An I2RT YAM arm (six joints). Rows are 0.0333 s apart.
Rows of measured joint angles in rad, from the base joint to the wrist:
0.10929, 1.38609, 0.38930, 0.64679, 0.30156, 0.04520
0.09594, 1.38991, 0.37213, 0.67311, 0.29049, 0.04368
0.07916, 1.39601, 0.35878, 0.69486, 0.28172, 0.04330
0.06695, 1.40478, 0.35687, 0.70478, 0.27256, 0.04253
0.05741, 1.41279, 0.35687, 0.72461, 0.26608, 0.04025
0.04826, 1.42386, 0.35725, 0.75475, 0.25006, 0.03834
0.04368, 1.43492, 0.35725, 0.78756, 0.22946, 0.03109
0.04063, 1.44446, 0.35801, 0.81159, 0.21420, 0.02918
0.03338, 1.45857, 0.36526, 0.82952, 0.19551, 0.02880
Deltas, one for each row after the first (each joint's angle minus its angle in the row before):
-0.01335, 0.00382, -0.01717, 0.02632, -0.01107, -0.00152
-0.01678, 0.00610, -0.01335, 0.02175, -0.00877, -0.00038
-0.01221, 0.00877, -0.00191, 0.00992, -0.00916, -0.00077
-0.00954, 0.00801, 0.00000, 0.01983, -0.00648, -0.00228
-0.00915, 0.01107, 0.00038, 0.03014, -0.01602, -0.00191
-0.00458, 0.01106, 0.00000, 0.03281, -0.02060, -0.00725
-0.00305, 0.00954, 0.00076, 0.02403, -0.01526, -0.00191
-0.00725, 0.01411, 0.00725, 0.01793, -0.01869, -0.00038

